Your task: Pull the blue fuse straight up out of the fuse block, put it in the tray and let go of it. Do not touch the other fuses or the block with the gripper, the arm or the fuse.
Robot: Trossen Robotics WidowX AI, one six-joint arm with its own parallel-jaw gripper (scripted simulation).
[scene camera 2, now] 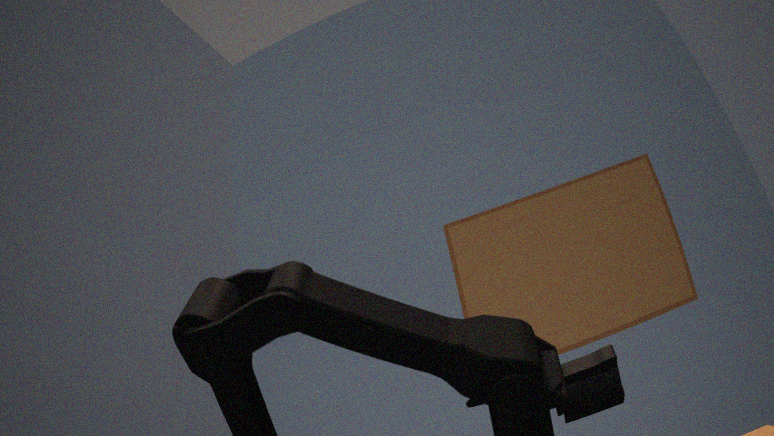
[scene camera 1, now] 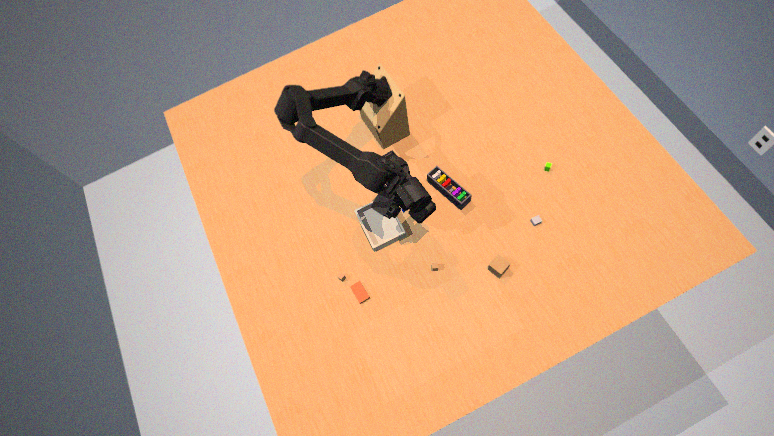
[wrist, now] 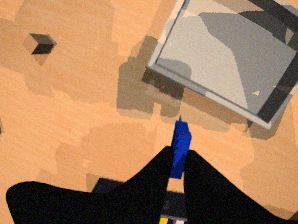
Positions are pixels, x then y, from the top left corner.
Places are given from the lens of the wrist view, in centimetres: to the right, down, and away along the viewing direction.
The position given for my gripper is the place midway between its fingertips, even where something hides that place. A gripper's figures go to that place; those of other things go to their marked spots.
my gripper [wrist: 178,154]: 2, 2, 10
blue fuse [wrist: 182,137]: 2, 1, 9
white tray [wrist: 236,60]: 8, -5, 16
The marked spots on the white tray and the blue fuse are 11 cm apart.
